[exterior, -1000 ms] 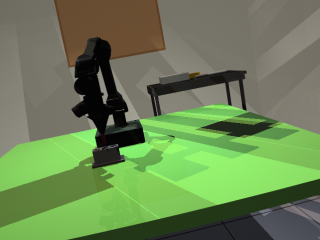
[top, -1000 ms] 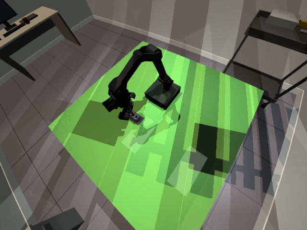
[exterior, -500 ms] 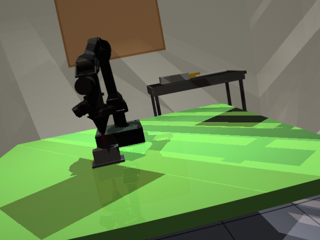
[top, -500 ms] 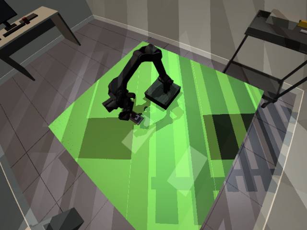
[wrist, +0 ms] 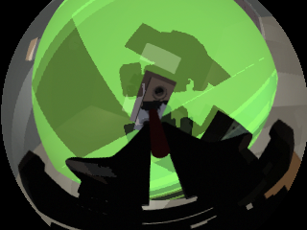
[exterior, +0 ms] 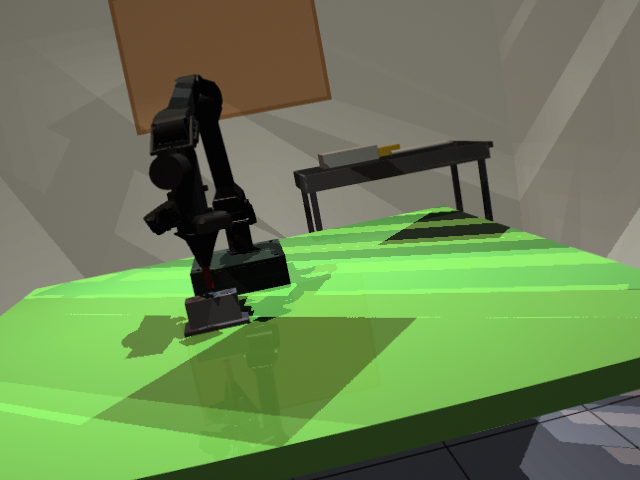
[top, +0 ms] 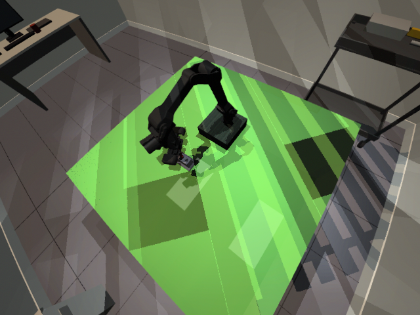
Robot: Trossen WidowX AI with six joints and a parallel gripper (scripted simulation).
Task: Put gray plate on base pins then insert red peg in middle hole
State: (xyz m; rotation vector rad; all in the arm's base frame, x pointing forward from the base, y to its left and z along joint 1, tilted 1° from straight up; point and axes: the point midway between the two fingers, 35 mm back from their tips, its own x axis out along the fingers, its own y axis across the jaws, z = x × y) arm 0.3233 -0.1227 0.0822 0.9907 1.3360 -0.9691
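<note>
Now: the red peg right at my gripper tip. The rest, counted from my gripper tip: gray plate 7 cm below.
</note>
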